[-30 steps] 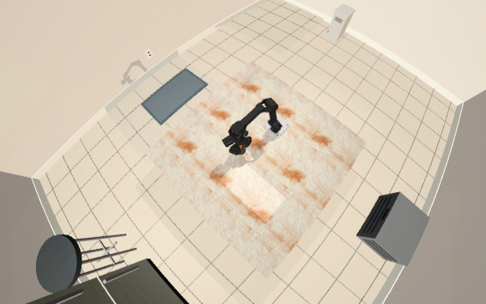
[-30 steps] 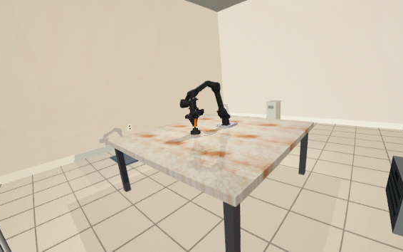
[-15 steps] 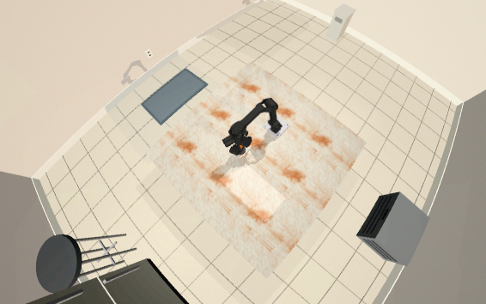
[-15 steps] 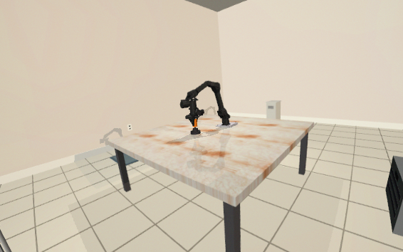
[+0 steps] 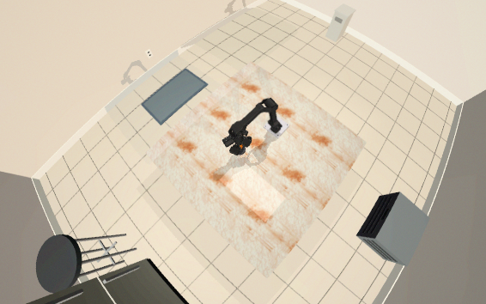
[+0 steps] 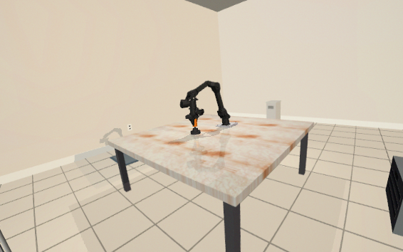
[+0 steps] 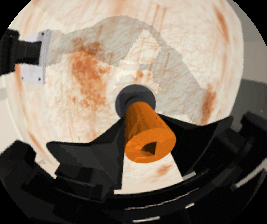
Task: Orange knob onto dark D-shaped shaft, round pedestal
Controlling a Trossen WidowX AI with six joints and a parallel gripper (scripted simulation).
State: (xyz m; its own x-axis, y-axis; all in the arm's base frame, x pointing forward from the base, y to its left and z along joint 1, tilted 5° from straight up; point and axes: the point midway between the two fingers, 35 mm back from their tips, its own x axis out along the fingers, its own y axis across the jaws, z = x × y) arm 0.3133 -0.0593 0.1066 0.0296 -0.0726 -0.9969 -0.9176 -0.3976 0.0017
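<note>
The orange knob lies 20 mm above my gripper tip. The rest, counted from my gripper tip: dark round pedestal (40 mm below).
</note>
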